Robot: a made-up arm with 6 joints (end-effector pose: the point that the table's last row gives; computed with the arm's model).
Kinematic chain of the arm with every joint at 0, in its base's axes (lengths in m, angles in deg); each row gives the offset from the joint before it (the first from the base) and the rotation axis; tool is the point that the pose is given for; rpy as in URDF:
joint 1: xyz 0 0 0.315 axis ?
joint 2: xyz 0 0 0 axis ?
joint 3: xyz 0.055 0 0.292 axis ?
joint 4: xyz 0.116 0 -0.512 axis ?
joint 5: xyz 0 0 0 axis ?
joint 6: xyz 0.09 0 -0.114 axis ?
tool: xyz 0 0 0 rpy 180 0 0
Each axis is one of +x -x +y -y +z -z.
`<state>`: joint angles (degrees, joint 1 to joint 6).
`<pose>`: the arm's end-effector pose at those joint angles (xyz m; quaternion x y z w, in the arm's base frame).
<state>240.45 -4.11 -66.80 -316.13 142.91 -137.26</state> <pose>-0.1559 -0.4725 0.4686 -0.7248 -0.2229 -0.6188 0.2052</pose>
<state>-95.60 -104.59 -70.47 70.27 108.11 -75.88</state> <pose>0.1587 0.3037 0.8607 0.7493 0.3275 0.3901 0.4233</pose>
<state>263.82 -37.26 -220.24 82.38 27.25 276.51</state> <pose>0.0585 0.7963 0.6055 -0.2599 0.5537 0.4040 0.6802</pose>
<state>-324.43 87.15 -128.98 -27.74 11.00 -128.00</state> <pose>0.6752 0.5210 -0.0864 -0.0788 0.9570 0.1016 0.2601</pose>
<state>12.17 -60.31 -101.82 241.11 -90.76 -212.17</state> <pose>-0.1732 0.0637 0.9265 -0.5338 -0.5436 -0.5657 0.3155</pose>
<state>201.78 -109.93 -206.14 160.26 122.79 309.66</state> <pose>0.4607 0.1315 -0.2865 0.6035 0.4640 -0.6484 0.0107</pose>
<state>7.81 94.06 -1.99 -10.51 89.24 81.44</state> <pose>-0.3102 -0.0633 0.2562 0.0458 0.0801 -0.7103 0.6979</pose>
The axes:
joint 1: +z
joint 2: +y
joint 3: +y
joint 4: -z
joint 5: +y
joint 6: -z

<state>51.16 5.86 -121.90 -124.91 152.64 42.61</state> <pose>0.3395 0.2486 0.9706 0.4840 -0.5852 0.3637 0.5394</pose>
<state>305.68 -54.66 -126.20 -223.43 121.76 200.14</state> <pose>-0.1732 0.4113 1.0539 -0.4542 0.7493 0.3727 0.3055</pose>
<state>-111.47 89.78 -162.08 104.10 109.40 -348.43</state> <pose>-0.1945 -0.8586 0.2336 -0.2883 0.5069 -0.4777 0.6571</pose>
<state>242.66 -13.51 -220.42 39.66 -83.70 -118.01</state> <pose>0.1554 0.4718 0.6975 -0.8766 -0.0923 0.1324 0.4533</pose>
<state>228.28 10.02 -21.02 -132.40 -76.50 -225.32</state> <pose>-0.0722 -0.2272 0.1553 -0.3614 0.7393 -0.2662 0.5020</pose>
